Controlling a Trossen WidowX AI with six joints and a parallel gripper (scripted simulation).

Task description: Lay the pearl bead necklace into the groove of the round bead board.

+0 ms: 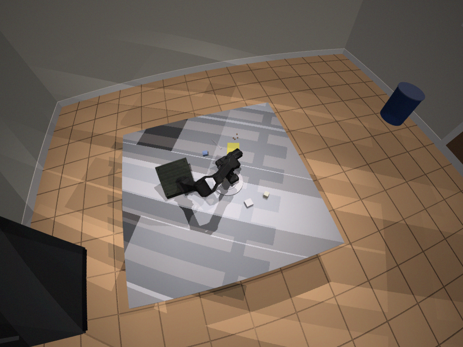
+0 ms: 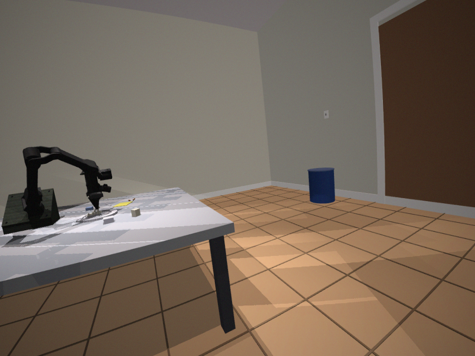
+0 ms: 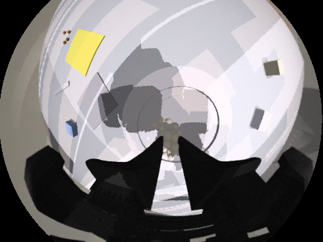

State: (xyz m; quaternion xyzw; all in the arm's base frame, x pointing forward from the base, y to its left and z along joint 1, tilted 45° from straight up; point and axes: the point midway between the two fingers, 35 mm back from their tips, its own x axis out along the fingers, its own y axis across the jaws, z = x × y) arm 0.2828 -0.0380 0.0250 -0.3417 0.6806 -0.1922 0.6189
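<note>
My gripper tip is now 30 mm above the round bead board and 20 mm to the left of it. The rest, counted from my gripper tip: yellow pad: 230 mm to the left, 130 mm ahead, 40 mm below; grey card: 160 mm to the left, 40 mm below, 10 mm ahead; white block: 210 mm to the right, 70 mm ahead, 30 mm below.
</note>
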